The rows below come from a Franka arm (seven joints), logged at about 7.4 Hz.
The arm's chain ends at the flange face. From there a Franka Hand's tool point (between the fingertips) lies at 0.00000 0.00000 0.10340 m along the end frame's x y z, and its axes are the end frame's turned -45 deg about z.
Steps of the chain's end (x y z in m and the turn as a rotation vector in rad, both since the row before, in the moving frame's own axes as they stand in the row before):
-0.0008, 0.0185, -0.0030, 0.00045, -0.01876, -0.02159
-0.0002, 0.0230, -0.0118, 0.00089, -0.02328, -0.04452
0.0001, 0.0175, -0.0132, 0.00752, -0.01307, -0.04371
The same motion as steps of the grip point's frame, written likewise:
-0.0150, 0.0111, -0.0030, 0.01358, -0.01295, -0.02159
-0.0181, 0.0144, -0.0118, 0.01709, -0.01583, -0.04452
-0.0127, 0.0109, -0.0132, 0.01456, -0.00392, -0.04371

